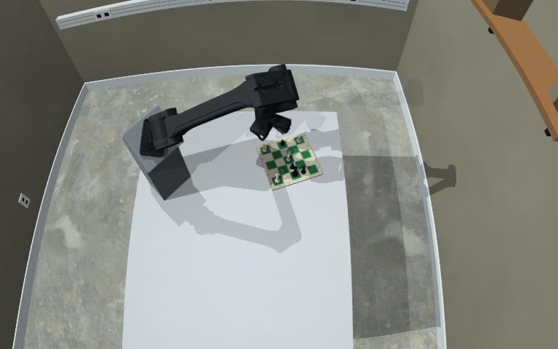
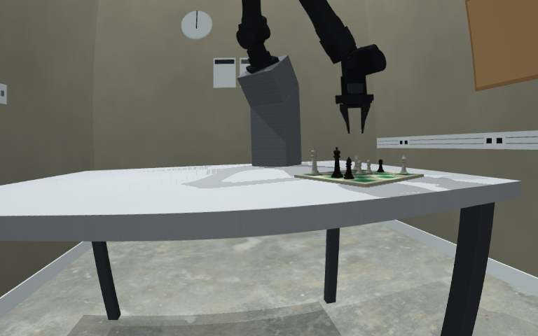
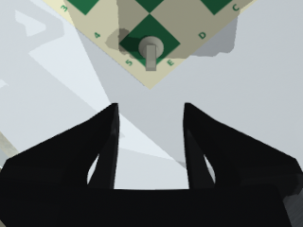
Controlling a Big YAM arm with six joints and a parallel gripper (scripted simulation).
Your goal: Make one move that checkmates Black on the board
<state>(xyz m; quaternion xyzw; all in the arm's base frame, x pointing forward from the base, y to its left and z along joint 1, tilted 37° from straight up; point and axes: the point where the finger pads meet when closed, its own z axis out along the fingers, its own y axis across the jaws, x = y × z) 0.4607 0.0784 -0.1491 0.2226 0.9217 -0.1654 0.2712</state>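
The white chess piece lies 90 mm below my hand. Round my hand: black king 130 mm to the right, 110 mm ahead, 80 mm below; black bishop 140 mm ahead, 130 mm to the right, 90 mm below; green-and-cream chessboard 110 mm below, 90 mm ahead, 60 mm to the right.
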